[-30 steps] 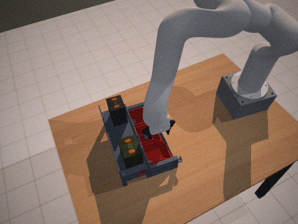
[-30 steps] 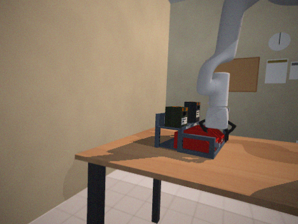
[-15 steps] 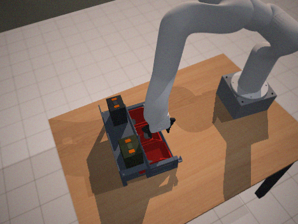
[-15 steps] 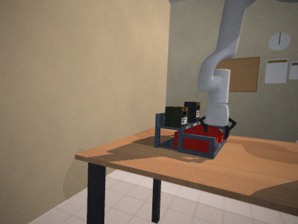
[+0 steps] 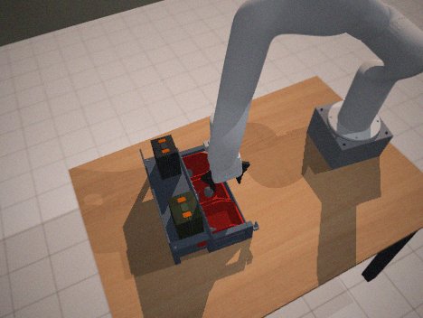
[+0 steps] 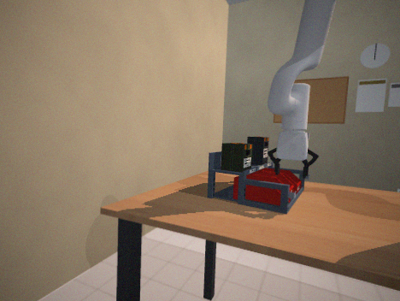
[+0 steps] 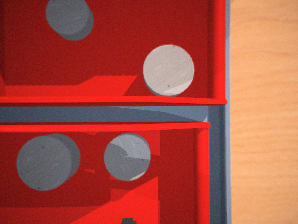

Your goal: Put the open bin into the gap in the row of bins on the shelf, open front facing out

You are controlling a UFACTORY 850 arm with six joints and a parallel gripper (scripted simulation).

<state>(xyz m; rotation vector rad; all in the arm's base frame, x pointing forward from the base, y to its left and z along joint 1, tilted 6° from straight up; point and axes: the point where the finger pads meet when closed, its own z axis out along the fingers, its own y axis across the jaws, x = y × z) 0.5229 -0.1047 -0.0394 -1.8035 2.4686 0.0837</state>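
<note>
Right now my hand is 9 cm short of the blue-grey shelf, 4 cm to the left of it and 3 cm above it. The rest, counted from my hand: grey disc (10 cm to the right, 7 cm below, 1 cm behind).
</note>
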